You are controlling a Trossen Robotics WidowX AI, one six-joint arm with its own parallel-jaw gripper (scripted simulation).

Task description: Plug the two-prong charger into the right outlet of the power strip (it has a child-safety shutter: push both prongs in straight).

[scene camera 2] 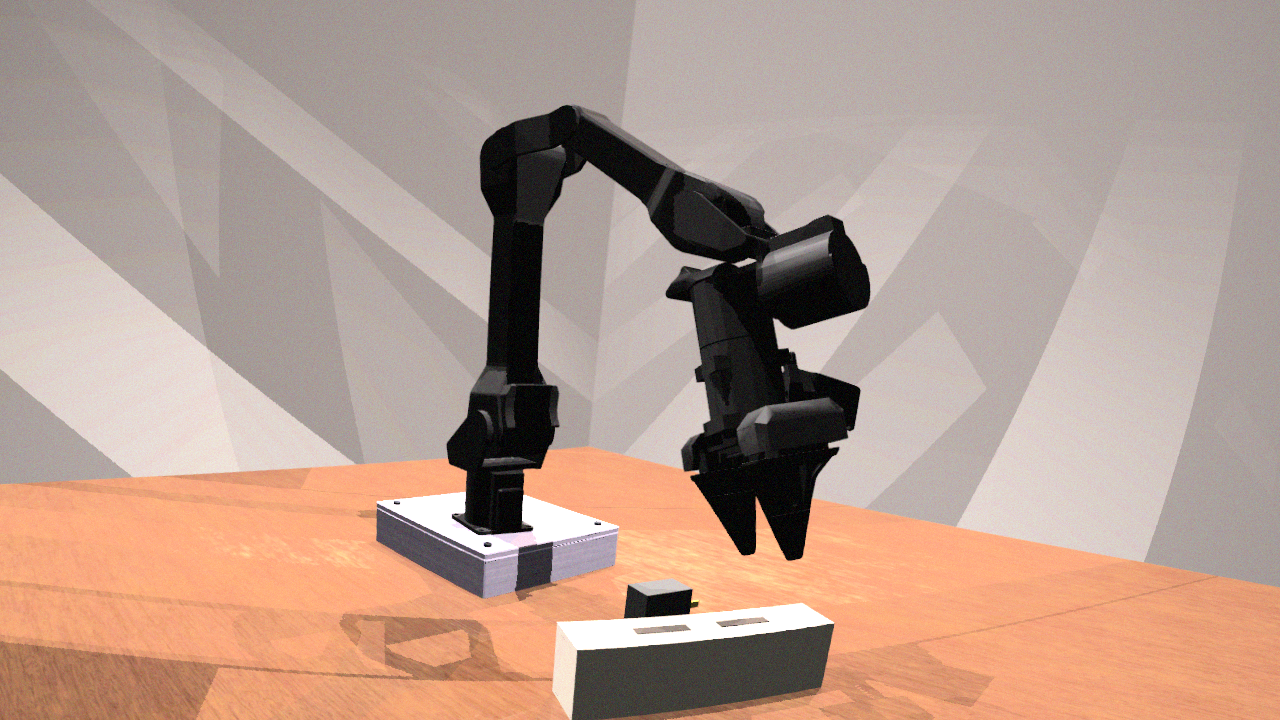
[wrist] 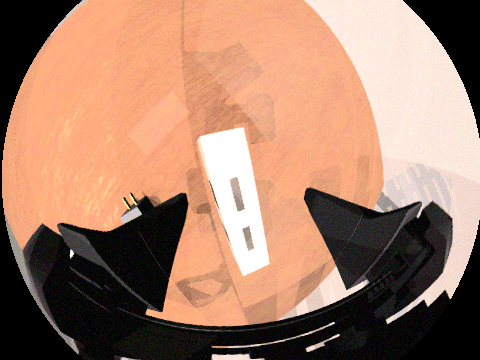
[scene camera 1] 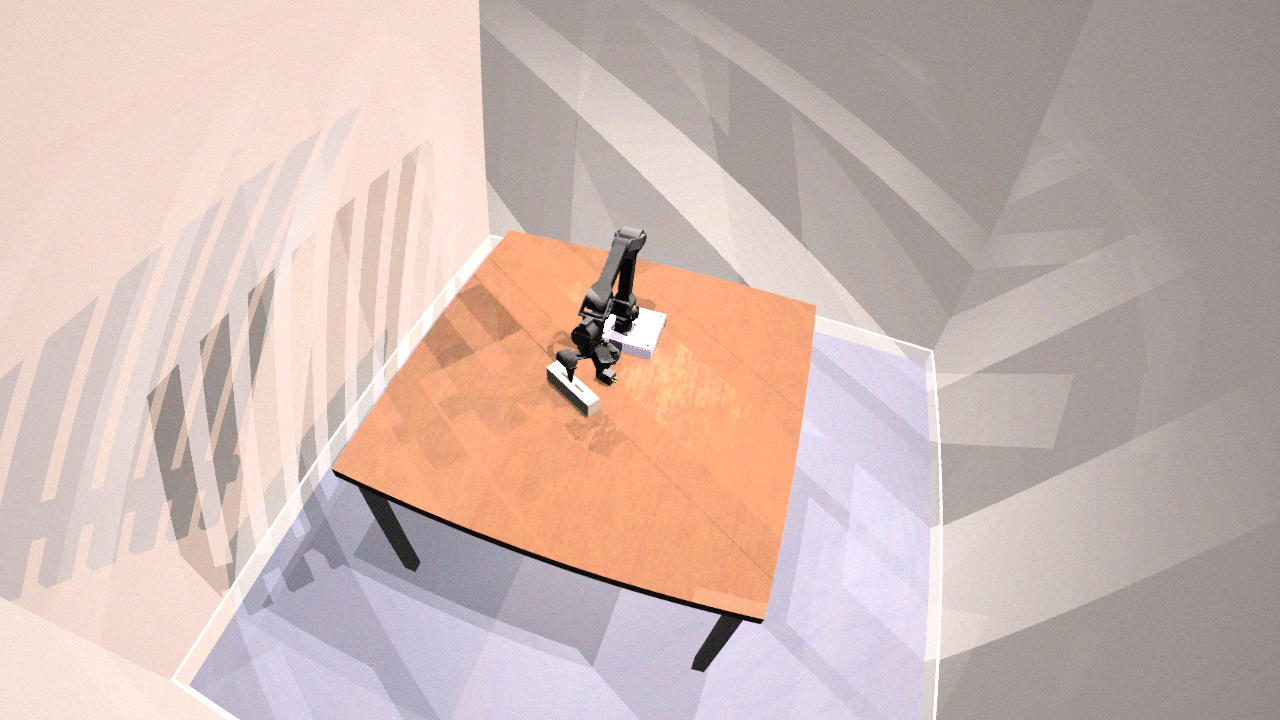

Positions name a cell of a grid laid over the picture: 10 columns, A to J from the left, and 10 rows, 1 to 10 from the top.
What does my gripper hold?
Nothing.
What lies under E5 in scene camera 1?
My gripper.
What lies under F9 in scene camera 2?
A two-prong charger.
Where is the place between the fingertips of my gripper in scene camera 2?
G8
